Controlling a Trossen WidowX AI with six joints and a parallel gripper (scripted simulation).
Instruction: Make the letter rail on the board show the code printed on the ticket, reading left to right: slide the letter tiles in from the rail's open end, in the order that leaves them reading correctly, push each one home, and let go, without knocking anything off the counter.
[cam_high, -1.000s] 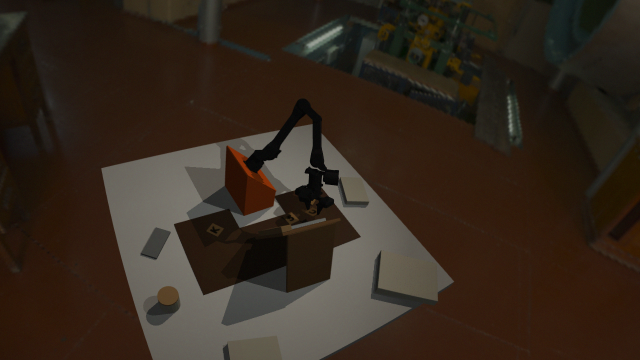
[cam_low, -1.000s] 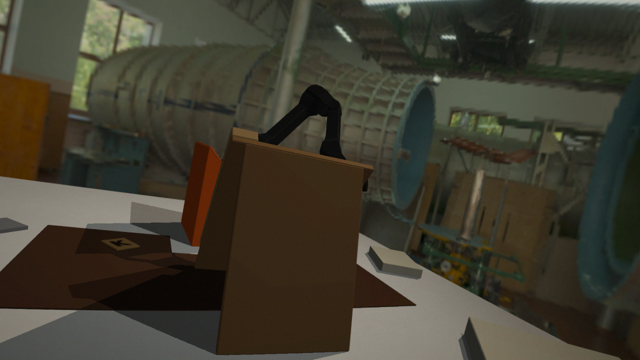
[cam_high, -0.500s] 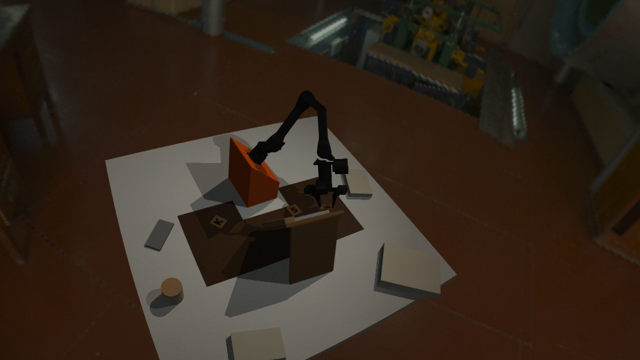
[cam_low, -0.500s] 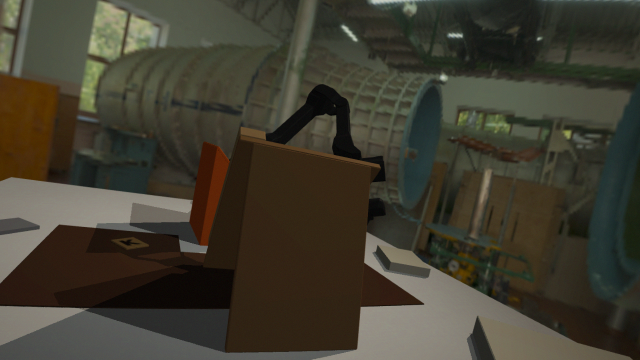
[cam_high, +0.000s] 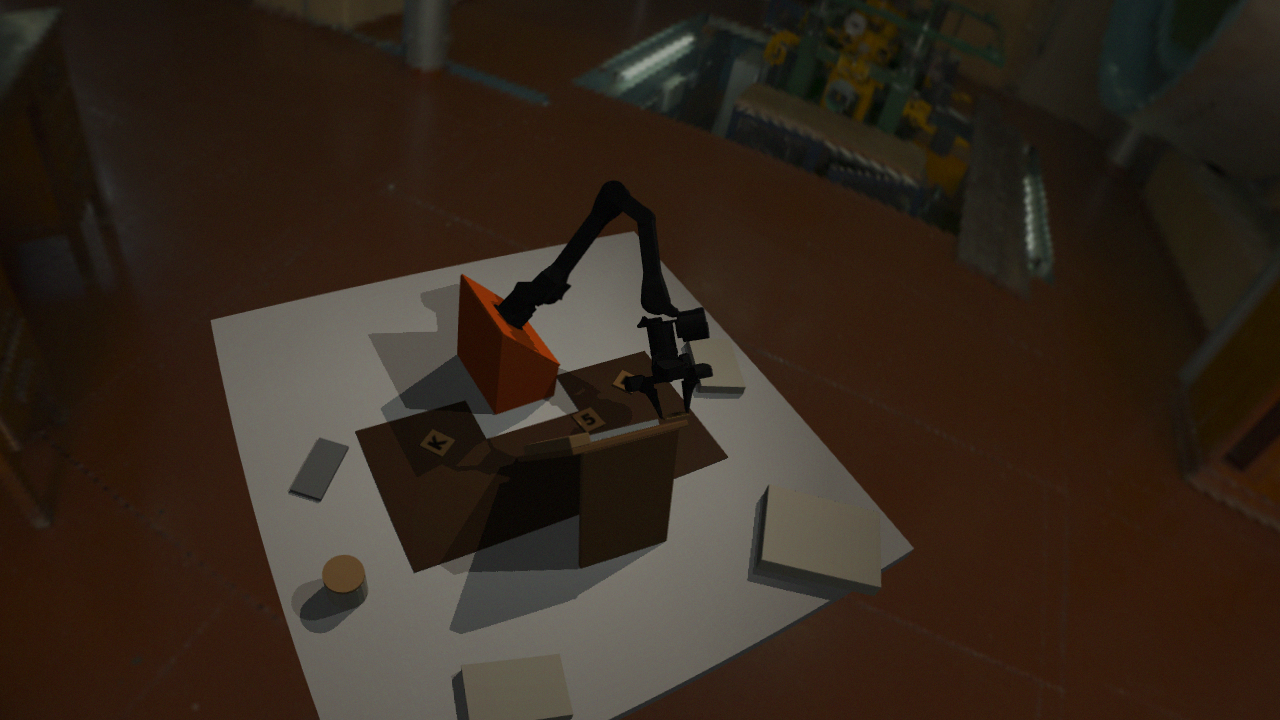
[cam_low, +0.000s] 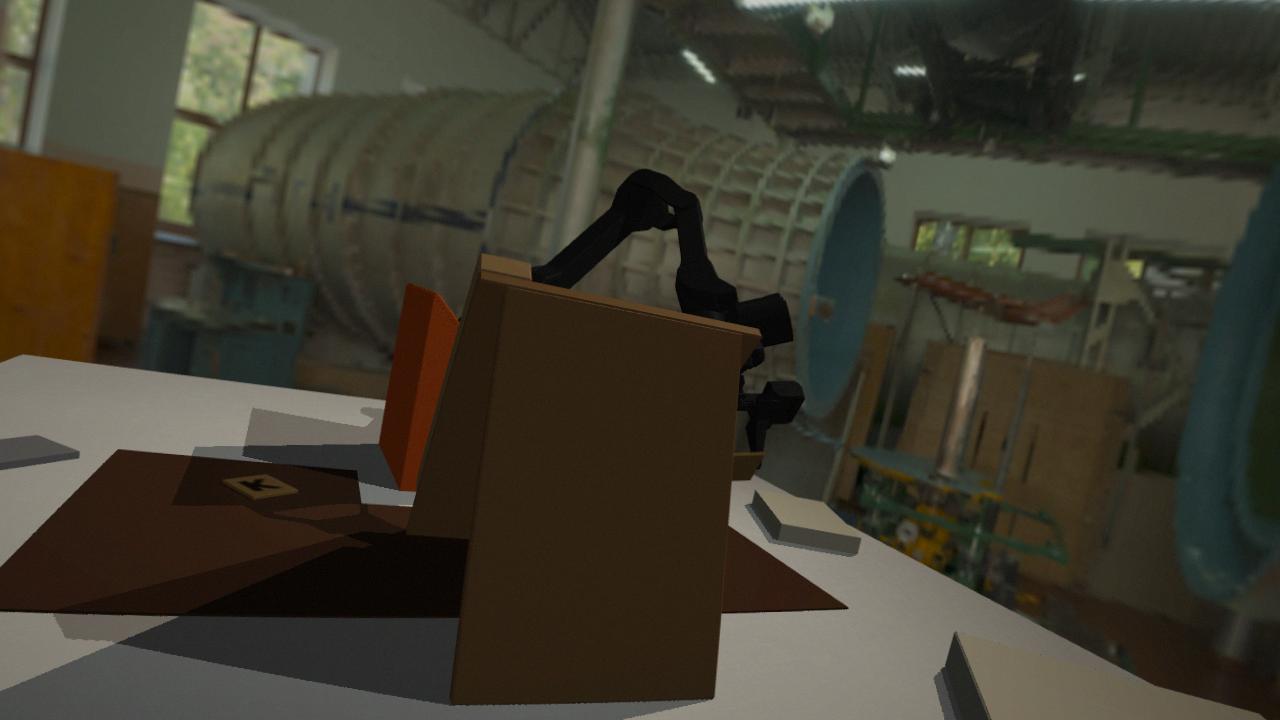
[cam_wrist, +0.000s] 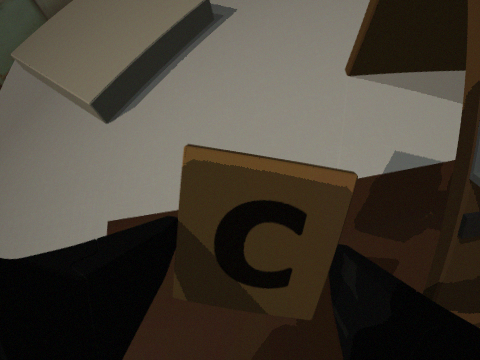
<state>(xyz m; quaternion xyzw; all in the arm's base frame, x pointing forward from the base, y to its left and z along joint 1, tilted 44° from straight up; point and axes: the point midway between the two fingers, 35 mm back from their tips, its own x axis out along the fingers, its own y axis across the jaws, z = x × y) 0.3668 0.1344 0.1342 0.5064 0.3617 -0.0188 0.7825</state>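
The white ticket lies 70 mm behind my gripper tip, 210 mm to the right of it and 40 mm below it. From my gripper tip the other things lie so: c tile: right at my gripper tip; k tile: 280 mm behind, 430 mm to the right, 130 mm below; dark brown mat: 190 mm behind, 210 mm to the right, 130 mm below.
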